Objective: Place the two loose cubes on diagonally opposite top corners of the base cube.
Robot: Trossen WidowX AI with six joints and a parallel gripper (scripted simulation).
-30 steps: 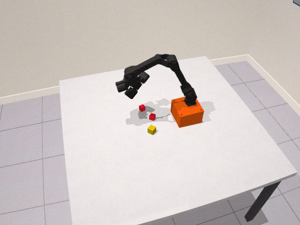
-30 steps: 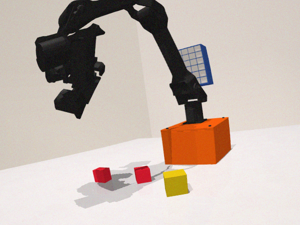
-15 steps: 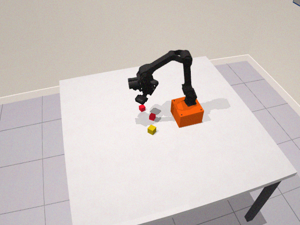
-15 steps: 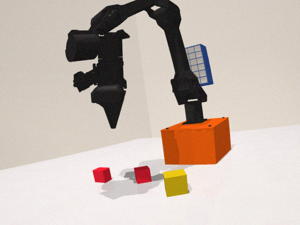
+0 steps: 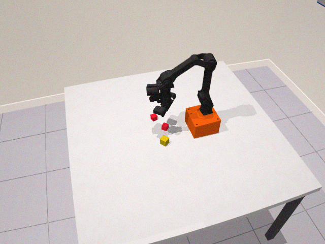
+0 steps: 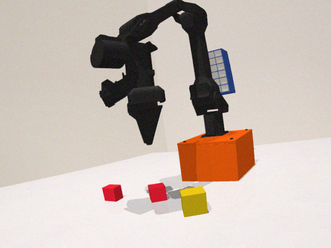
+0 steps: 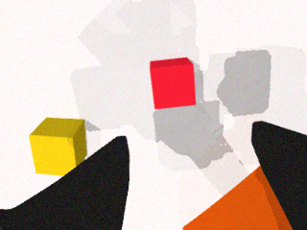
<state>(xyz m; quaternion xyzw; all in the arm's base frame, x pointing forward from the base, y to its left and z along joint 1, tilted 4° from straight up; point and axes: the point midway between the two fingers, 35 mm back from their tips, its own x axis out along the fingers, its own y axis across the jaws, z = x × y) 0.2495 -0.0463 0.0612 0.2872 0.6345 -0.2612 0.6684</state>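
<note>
The yellow cube is 40 mm ahead of my gripper tip, 110 mm to the left of it and 100 mm below it.
</note>
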